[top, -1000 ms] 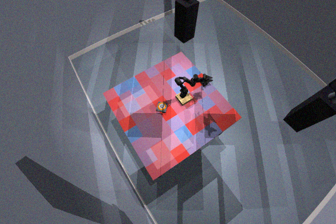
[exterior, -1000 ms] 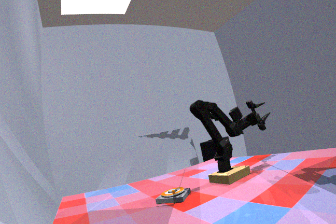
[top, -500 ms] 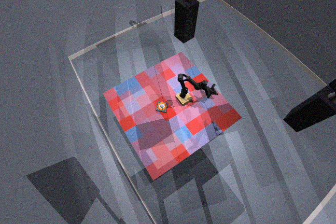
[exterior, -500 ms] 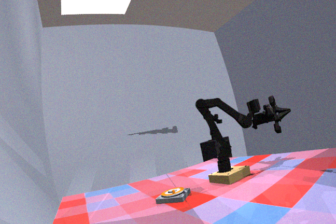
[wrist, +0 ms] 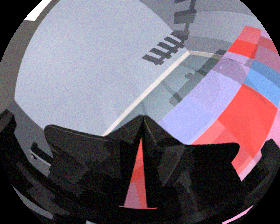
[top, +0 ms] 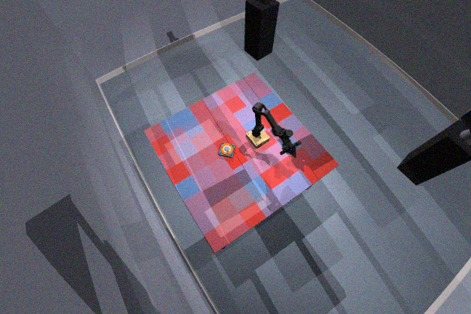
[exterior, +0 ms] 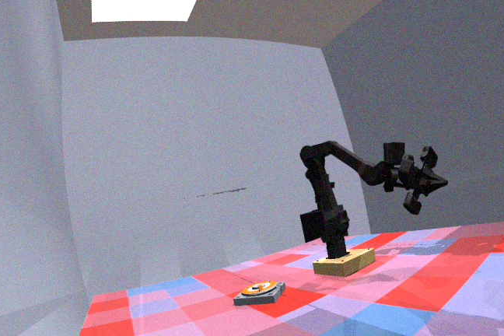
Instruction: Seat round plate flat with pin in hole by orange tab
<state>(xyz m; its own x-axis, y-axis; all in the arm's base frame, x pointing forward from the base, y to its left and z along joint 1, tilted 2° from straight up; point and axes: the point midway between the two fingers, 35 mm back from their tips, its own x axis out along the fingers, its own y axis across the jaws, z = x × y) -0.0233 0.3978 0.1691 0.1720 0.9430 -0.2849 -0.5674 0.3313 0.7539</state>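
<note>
The round plate lies 46 cm to the right of my gripper tip, 33 cm ahead of it and 18 cm below it. The rest, counted from my gripper tip: dark square base (48 cm to the right, 32 cm ahead, 19 cm below).
</note>
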